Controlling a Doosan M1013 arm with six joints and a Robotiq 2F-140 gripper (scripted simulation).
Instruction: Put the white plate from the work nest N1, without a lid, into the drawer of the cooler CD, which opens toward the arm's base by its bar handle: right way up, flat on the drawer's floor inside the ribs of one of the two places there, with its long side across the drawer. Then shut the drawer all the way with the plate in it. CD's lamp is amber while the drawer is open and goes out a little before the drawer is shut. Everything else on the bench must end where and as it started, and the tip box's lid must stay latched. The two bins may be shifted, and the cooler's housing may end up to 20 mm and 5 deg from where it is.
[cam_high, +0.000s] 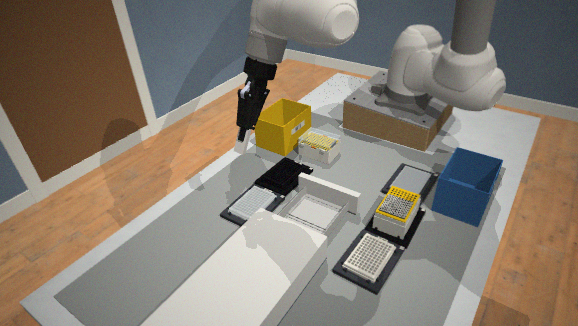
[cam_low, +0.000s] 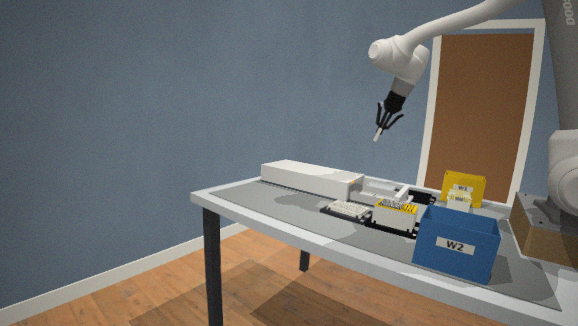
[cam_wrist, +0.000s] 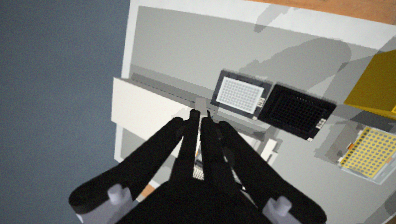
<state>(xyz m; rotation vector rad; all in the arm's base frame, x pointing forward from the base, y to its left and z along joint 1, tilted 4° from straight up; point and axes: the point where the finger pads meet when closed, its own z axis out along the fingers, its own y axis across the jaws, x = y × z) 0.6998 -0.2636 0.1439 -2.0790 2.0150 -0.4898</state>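
The white plate is 1 cm ahead of my hand, 35 cm to the left of it and 25 cm below it. From my hand the other things lie so: drawer (6 cm behind, 16 cm to the left, 24 cm below); work nest N1 (1 cm ahead, 35 cm to the left, 26 cm below); black plate (21 cm behind, 25 cm below).
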